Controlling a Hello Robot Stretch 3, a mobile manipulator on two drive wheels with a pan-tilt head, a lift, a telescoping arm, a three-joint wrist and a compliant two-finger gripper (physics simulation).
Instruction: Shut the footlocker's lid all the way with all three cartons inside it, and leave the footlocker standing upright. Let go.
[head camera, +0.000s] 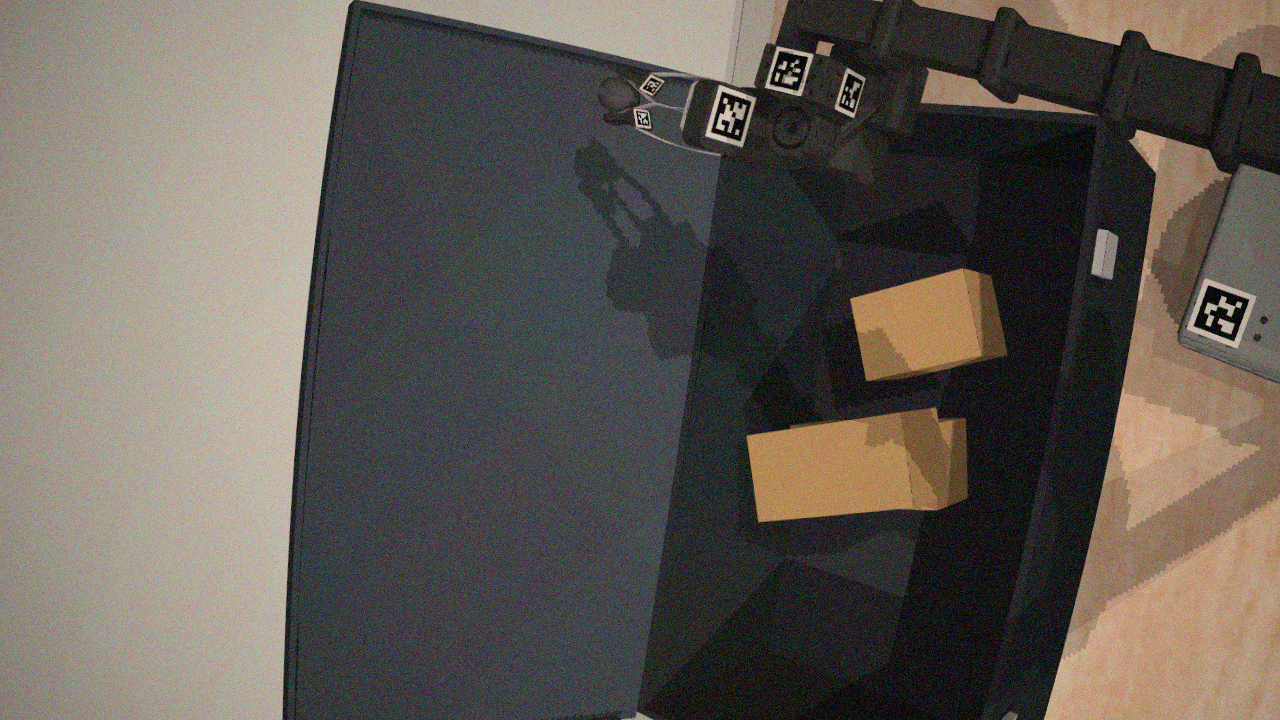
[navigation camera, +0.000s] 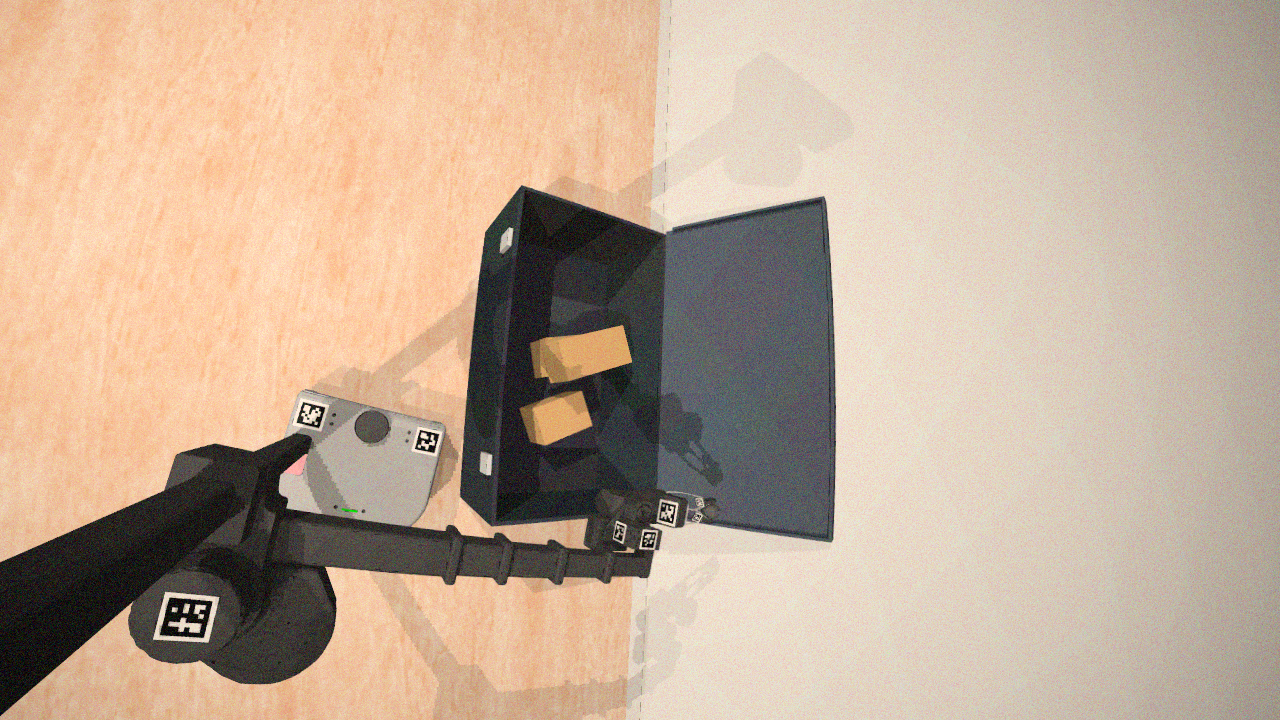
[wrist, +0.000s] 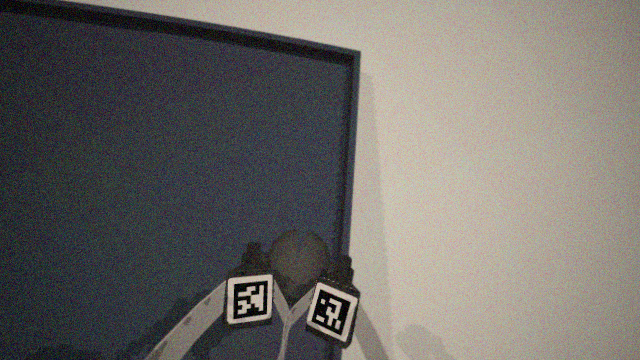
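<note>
The dark footlocker (head camera: 1087, 429) (navigation camera: 490, 358) stands upright with its blue-grey lid (head camera: 492, 358) (navigation camera: 751, 376) (wrist: 175, 150) wide open against the wall side. Inside it, a short carton (head camera: 921, 326) (navigation camera: 559, 419) lies apart from a longer carton (head camera: 827, 470) (navigation camera: 588, 351). A third carton (head camera: 956, 458) shows in part behind the longer one. My gripper (head camera: 619, 98) (navigation camera: 708, 508) (wrist: 300, 256) is shut and empty, its cups together. It overlaps the lid's inner face near one side edge; whether it touches is unclear.
My arm (head camera: 1060, 67) (navigation camera: 528, 559) runs past the footlocker's near end. My base (head camera: 1248, 241) (navigation camera: 384, 474) stands on the wooden floor (navigation camera: 268, 179) in front of it. A pale wall (head camera: 161, 358) (navigation camera: 1029, 358) (wrist: 500, 150) is behind the lid. Light latches (head camera: 1105, 254) (navigation camera: 485, 462) sit on the front.
</note>
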